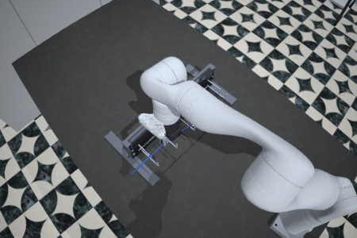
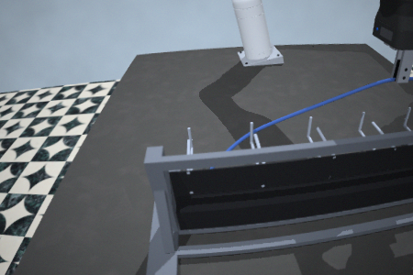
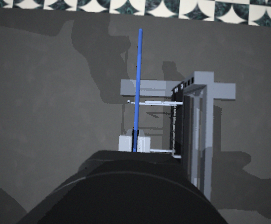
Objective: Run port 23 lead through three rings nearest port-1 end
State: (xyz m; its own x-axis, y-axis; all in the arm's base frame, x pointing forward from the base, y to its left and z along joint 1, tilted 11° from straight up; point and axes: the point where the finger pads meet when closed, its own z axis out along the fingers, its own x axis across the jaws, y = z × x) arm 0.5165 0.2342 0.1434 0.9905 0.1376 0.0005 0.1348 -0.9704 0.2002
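Right now my hand is 20 mm past the free end of lead, 150 mm to the right of it and 20 mm above it. Round my hand: grey rack 120 mm ahead, 130 mm to the right, 110 mm below.
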